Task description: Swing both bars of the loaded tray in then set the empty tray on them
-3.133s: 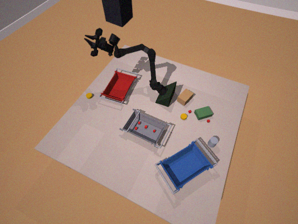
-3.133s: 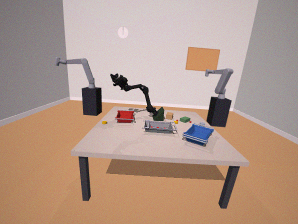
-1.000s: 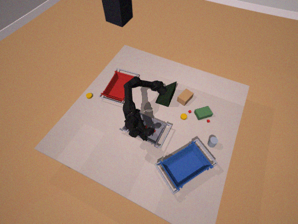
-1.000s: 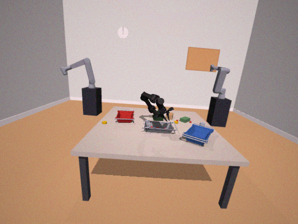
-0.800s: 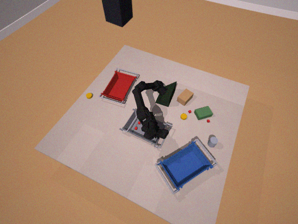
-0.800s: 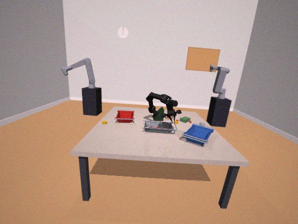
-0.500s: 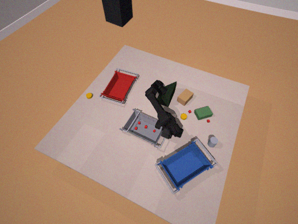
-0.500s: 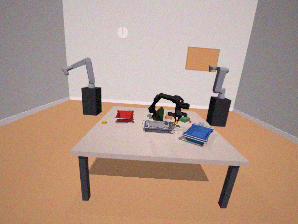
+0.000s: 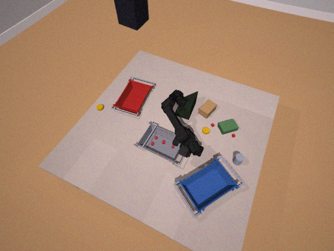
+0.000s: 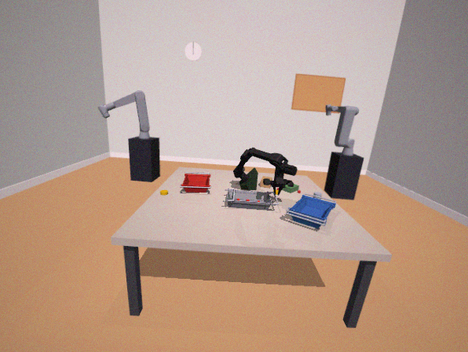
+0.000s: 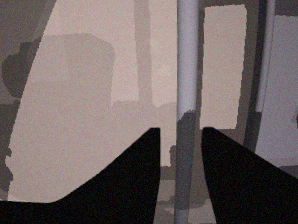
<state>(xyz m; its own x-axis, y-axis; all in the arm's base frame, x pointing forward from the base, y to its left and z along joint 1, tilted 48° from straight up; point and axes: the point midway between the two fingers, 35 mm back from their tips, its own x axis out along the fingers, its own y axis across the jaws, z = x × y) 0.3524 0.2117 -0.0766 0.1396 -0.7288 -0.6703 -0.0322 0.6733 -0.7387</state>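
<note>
Now: gripper tip 240 mm past the red tray, 580 mm to the left of it and 30 mm above it. The rest, counted from my gripper tip: grey cylinder (140 mm behind, 310 mm to the left, 40 mm below); green block (350 mm behind, 170 mm to the left, 60 mm below); tan box (420 mm behind, 30 mm to the right, 50 mm below).
</note>
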